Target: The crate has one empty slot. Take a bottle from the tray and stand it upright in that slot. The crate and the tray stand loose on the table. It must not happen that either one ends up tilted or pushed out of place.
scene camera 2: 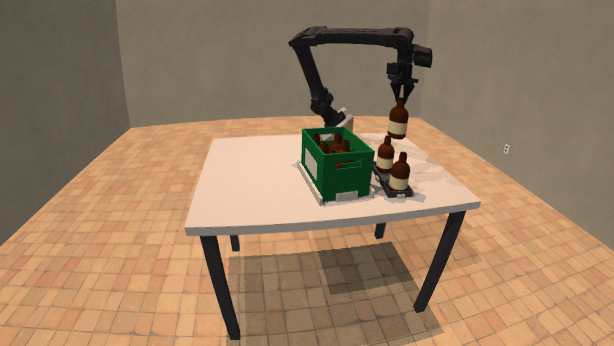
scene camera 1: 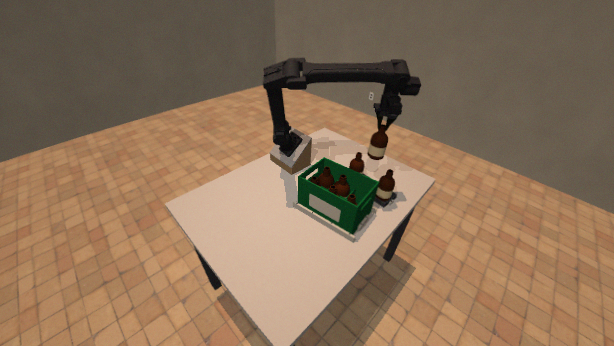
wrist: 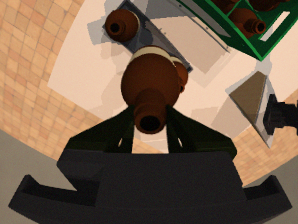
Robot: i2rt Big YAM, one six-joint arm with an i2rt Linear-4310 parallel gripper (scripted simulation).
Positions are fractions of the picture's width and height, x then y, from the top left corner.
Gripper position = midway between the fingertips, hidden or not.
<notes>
In view: the gripper (wrist: 0.51,0.49) and a green crate (scene camera 2: 0.52,0.49).
The green crate shows as well in scene camera 1 (scene camera 1: 0.56,0.62).
</notes>
